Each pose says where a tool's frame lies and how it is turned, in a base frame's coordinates. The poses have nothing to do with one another.
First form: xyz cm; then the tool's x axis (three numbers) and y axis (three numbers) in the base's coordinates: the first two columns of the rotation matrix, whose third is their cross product.
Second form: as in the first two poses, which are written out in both.
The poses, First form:
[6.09, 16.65, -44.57, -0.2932, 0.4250, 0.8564, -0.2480, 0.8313, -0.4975]
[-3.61, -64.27, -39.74, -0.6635, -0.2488, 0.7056, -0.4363, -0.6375, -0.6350]
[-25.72, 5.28, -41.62, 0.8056, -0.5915, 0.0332, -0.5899, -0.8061, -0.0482]
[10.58, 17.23, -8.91, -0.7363, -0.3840, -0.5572, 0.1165, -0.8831, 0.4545]
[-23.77, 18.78, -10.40, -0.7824, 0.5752, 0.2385, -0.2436, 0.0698, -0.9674]
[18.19, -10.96, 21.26, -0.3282, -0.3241, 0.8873, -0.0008, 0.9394, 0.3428]
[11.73, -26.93, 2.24, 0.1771, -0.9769, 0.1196, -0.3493, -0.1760, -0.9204]
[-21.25, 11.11, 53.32, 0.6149, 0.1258, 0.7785, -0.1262, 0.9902, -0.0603]
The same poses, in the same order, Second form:
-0.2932, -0.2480, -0.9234, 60.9; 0.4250, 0.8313, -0.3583, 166.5; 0.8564, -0.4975, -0.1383, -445.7; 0, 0, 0, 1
-0.6635, -0.4363, 0.6078, -36.1; -0.2488, -0.6375, -0.7292, -642.7; 0.7056, -0.6350, 0.3144, -397.4; 0, 0, 0, 1
0.8056, -0.5899, 0.0553, -257.2; -0.5915, -0.8061, 0.0192, 52.8; 0.0332, -0.0482, -0.9983, -416.2; 0, 0, 0, 1
-0.7363, 0.1165, -0.6666, 105.8; -0.3840, -0.8831, 0.2697, 172.3; -0.5572, 0.4545, 0.6950, -89.1; 0, 0, 0, 1
-0.7824, -0.2436, -0.5731, -237.7; 0.5752, 0.0698, -0.8150, 187.8; 0.2385, -0.9674, 0.0855, -104.0; 0, 0, 0, 1
-0.3282, -0.0008, -0.9446, 181.9; -0.3241, 0.9394, 0.1118, -109.6; 0.8873, 0.3428, -0.3086, 212.6; 0, 0, 0, 1
0.1771, -0.3493, 0.9202, 117.3; -0.9769, -0.1760, 0.1212, -269.3; 0.1196, -0.9204, -0.3724, 22.4; 0, 0, 0, 1
0.6149, -0.1262, -0.7785, -212.5; 0.1258, 0.9902, -0.0612, 111.1; 0.7785, -0.0603, 0.6247, 533.2; 0, 0, 0, 1

